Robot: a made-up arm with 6 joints. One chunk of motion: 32 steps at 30 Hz.
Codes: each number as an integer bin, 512 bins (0 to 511) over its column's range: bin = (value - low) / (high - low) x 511, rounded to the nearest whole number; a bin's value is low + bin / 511 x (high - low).
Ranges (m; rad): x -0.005..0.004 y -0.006..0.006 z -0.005..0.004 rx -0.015..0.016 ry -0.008..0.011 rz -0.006..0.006
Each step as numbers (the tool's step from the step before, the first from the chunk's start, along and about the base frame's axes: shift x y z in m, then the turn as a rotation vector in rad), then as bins.
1 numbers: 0.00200 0.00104 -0.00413 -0.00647 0.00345 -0.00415
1 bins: 397 300 49 141 308 79
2 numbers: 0.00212 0.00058 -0.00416 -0.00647 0.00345 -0.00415
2 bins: 404 280 48 141 308 79
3 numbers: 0.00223 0.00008 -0.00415 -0.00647 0.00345 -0.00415
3 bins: 411 259 48 141 308 79
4 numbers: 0.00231 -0.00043 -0.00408 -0.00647 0.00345 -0.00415
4 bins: 415 237 52 141 308 79
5 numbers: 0.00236 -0.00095 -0.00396 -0.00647 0.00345 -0.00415
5 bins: 418 215 59 141 308 79
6 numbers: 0.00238 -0.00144 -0.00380 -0.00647 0.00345 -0.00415
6 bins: 419 194 68 141 308 79
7 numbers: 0.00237 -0.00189 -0.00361 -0.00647 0.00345 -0.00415
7 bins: 418 175 79 141 308 79
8 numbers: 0.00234 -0.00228 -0.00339 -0.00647 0.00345 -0.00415
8 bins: 417 158 91 141 308 79
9 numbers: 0.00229 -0.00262 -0.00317 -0.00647 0.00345 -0.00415
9 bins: 414 144 104 141 308 79
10 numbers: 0.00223 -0.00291 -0.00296 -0.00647 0.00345 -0.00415
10 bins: 411 132 116 141 308 79
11 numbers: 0.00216 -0.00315 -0.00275 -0.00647 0.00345 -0.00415
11 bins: 407 121 128 141 308 79
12 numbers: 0.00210 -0.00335 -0.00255 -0.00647 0.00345 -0.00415
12 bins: 403 113 139 141 308 79
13 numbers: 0.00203 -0.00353 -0.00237 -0.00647 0.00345 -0.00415
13 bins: 399 105 149 141 308 79
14 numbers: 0.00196 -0.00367 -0.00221 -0.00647 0.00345 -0.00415
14 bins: 395 99 158 141 308 79
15 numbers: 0.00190 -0.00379 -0.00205 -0.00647 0.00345 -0.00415
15 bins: 392 94 167 141 308 79
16 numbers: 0.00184 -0.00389 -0.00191 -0.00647 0.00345 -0.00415
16 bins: 388 90 175 141 308 79
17 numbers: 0.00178 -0.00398 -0.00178 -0.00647 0.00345 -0.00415
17 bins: 385 86 183 141 308 79
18 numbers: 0.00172 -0.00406 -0.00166 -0.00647 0.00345 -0.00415
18 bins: 382 83 190 141 308 79
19 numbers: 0.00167 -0.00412 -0.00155 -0.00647 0.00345 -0.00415
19 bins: 379 80 196 141 308 79
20 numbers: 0.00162 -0.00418 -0.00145 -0.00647 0.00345 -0.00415
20 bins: 376 78 202 141 308 79
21 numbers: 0.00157 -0.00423 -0.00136 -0.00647 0.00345 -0.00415
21 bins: 373 75 207 141 308 79
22 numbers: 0.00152 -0.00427 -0.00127 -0.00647 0.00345 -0.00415
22 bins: 370 74 212 141 308 79
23 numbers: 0.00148 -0.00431 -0.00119 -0.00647 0.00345 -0.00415
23 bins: 368 72 216 141 308 79
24 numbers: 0.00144 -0.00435 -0.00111 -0.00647 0.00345 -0.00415
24 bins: 366 70 221 141 308 79
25 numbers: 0.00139 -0.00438 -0.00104 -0.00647 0.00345 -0.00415
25 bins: 363 69 225 141 308 79
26 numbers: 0.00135 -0.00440 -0.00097 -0.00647 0.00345 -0.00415
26 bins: 361 68 229 141 308 79
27 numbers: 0.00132 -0.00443 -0.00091 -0.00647 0.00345 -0.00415
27 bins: 359 67 232 141 308 79
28 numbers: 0.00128 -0.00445 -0.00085 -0.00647 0.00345 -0.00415
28 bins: 357 66 236 141 308 79
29 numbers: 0.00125 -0.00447 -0.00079 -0.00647 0.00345 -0.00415
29 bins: 355 65 239 141 308 79
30 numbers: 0.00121 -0.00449 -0.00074 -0.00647 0.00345 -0.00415
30 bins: 353 64 242 141 308 79
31 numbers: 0.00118 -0.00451 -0.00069 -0.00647 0.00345 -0.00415
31 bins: 351 63 245 141 308 79
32 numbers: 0.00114 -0.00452 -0.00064 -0.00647 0.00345 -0.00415
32 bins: 349 63 248 141 308 79
